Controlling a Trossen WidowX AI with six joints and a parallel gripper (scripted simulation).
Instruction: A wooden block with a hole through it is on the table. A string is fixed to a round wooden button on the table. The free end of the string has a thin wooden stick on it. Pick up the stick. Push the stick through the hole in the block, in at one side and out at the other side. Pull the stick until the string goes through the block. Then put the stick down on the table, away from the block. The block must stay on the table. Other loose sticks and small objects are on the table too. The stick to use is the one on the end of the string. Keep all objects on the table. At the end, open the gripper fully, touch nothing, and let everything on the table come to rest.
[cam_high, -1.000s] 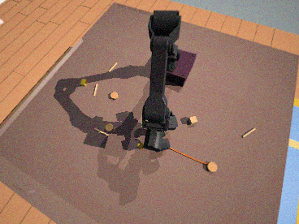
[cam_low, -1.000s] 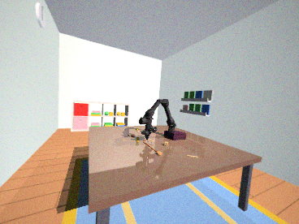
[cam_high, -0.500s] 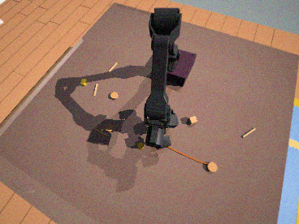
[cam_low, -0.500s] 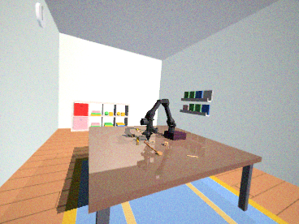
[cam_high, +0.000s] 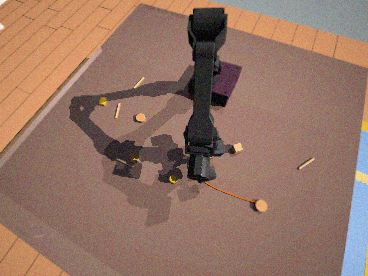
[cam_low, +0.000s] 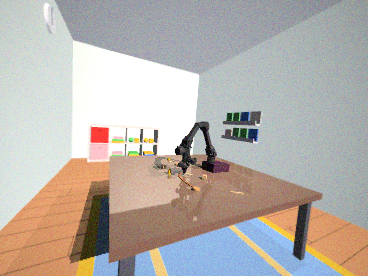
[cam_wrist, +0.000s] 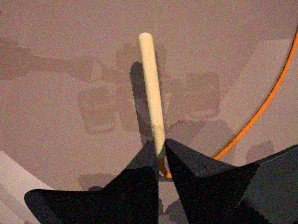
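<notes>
Now: gripper tip 120 mm past the small wooden block and 110 mm to the right of it. The rest, counted from my gripper tip: yellow cylinder (110 mm ahead, 40 mm to the right, 10 mm above); then thin wooden stick (10 mm behind, 10 mm to the left); then yellow cube (30 mm behind, 510 mm to the right, 10 mm below).
</notes>
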